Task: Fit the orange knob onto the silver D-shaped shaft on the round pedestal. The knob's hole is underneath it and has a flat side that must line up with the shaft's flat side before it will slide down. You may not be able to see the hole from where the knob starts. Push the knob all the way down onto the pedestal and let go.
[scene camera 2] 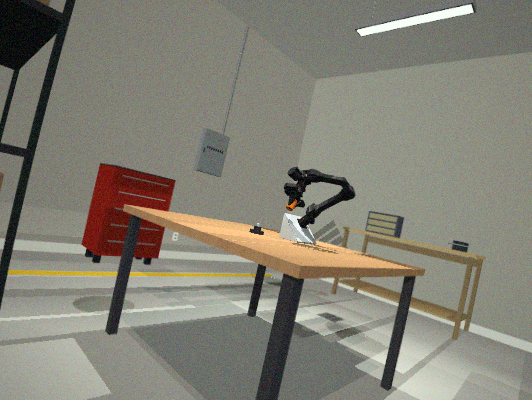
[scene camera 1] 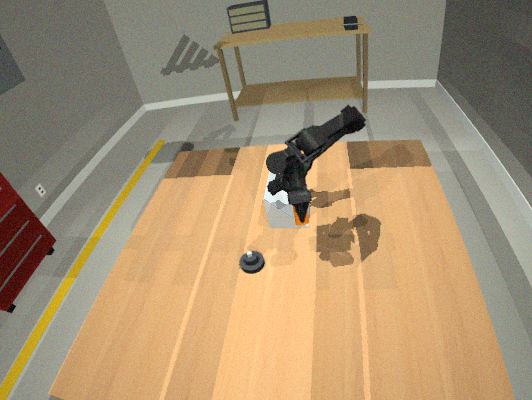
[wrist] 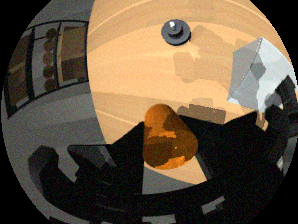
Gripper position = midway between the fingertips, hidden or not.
Note:
The gripper [scene camera 1: 301,220] holds an orange knob [wrist: 168,143].
The gripper shows as well in the wrist view [wrist: 161,121].

